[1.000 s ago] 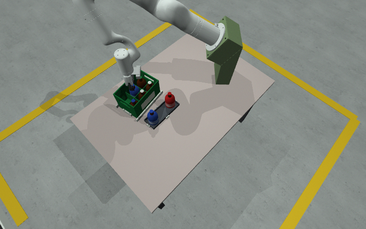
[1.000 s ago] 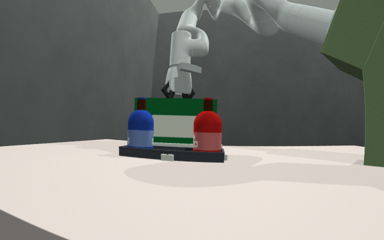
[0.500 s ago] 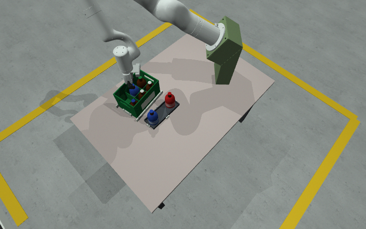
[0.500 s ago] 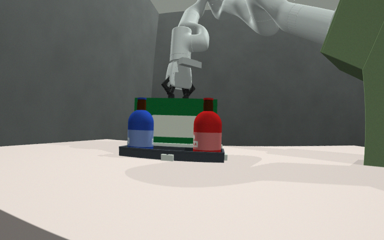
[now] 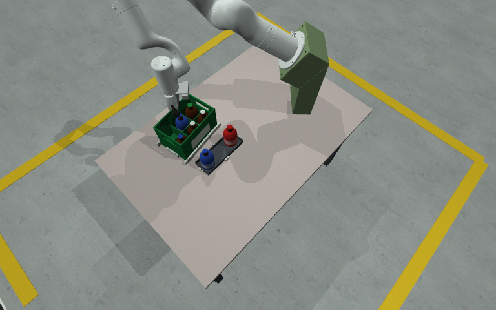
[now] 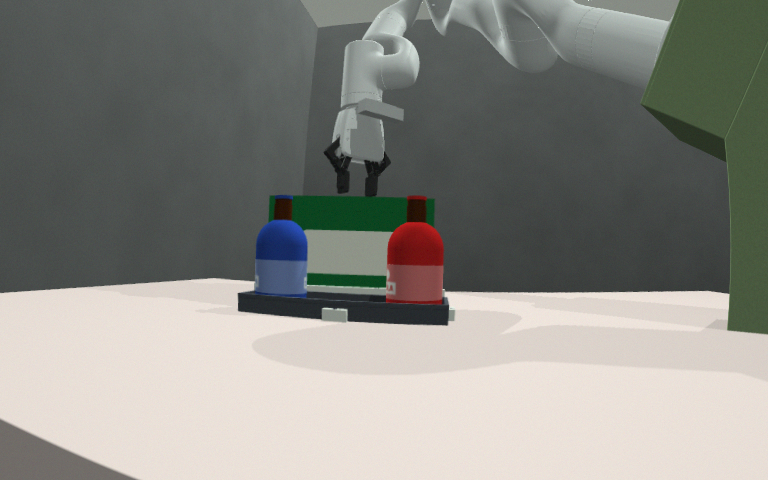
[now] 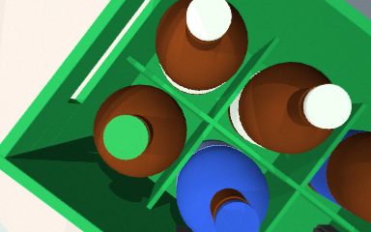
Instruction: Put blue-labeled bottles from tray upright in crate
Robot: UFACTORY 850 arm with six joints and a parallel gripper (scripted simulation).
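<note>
Right now the green crate is 13 cm below my hand, 4 cm to the left of it and 1 cm ahead of it. The rest, counted from my hand: dark tray (25 cm to the left, 20 cm below, 3 cm ahead); red-labeled bottle (27 cm to the left, 13 cm below, 6 cm behind); brown-necked bottle (13 cm below, 10 cm ahead, 8 cm to the left).
</note>
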